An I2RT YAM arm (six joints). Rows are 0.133 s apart.
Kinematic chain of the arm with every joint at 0, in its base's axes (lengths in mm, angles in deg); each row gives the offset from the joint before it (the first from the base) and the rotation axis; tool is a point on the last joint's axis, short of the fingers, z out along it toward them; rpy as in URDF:
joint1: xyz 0 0 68 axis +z
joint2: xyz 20 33.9 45.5 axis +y
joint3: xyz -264 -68.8 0 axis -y
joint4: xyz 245 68.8 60 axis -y
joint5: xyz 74 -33.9 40.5 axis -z
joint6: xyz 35.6 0 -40.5 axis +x
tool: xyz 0 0 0 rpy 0 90 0
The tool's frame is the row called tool.
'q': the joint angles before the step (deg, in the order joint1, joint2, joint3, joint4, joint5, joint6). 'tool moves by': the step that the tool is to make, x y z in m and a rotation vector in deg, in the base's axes. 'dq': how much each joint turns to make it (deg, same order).
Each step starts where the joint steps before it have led.
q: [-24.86 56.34 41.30 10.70 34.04 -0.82]
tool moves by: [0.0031 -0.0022 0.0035 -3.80 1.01 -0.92]
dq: [-0.04 1.04 -0.12 4.48 1.06 -4.65]
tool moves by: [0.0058 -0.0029 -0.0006 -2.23 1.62 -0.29]
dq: [-0.01 1.79 0.10 3.07 0.30 -3.31]
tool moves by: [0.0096 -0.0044 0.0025 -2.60 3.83 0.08]
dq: [0.00 2.71 1.70 1.45 -0.12 -4.87]
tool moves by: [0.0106 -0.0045 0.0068 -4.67 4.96 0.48]
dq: [0.01 2.82 2.27 2.43 -0.66 -7.70]
